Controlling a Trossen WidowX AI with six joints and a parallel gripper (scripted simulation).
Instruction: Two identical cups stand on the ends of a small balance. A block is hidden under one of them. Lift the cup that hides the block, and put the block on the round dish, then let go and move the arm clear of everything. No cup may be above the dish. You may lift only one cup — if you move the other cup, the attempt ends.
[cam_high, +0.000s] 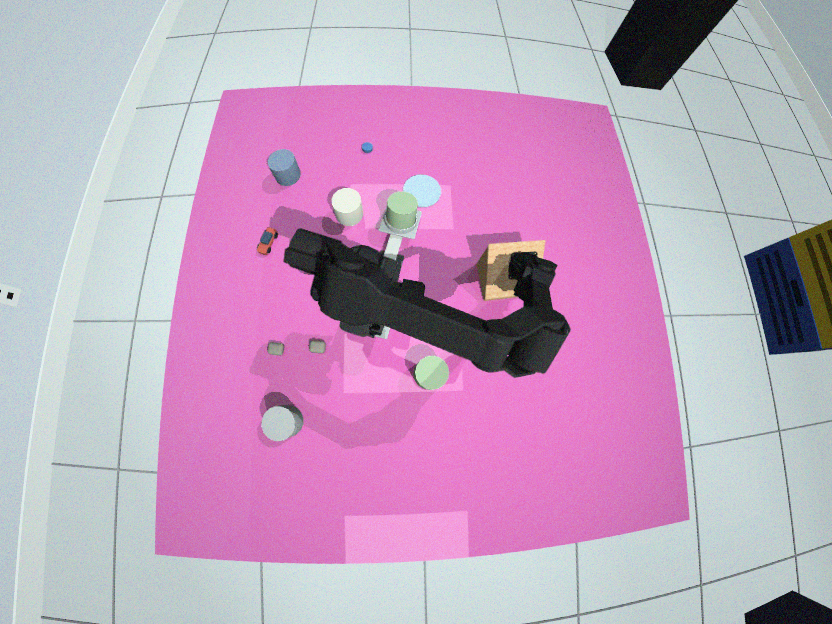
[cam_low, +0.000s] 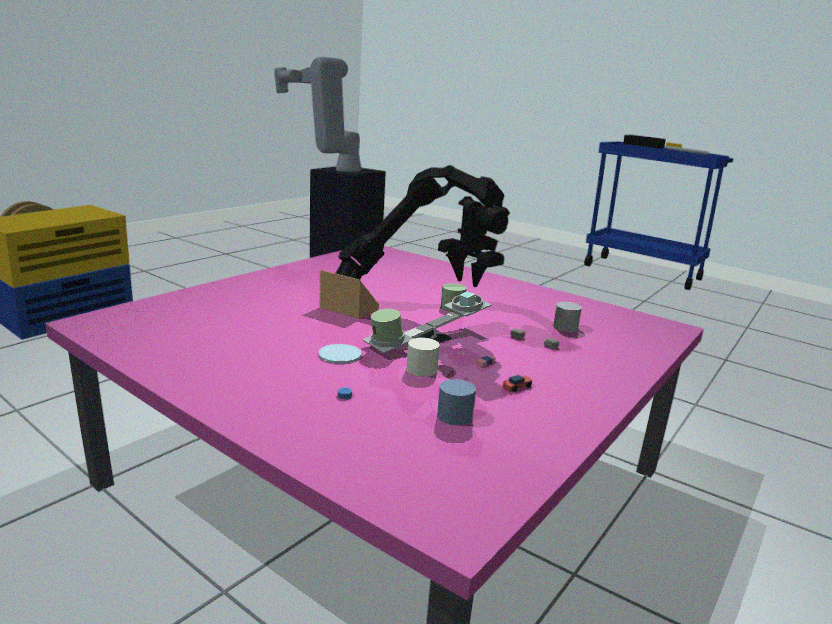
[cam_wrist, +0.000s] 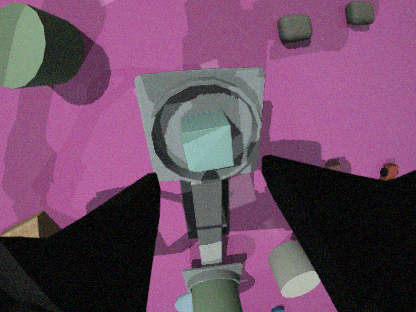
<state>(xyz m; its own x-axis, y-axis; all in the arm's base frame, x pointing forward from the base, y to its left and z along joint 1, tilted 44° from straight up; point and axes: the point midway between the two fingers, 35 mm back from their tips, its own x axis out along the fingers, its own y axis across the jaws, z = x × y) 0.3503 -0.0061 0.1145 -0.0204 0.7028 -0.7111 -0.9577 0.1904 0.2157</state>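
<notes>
My gripper tip is now 4 cm above the pale teal block. Round my gripper tip: pink-blue piece 15 cm to the right, 14 cm ahead, 12 cm below; balance 11 cm to the right, 9 cm below, 4 cm behind; grey cylinder 22 cm to the left, 20 cm ahead, 9 cm below.
</notes>
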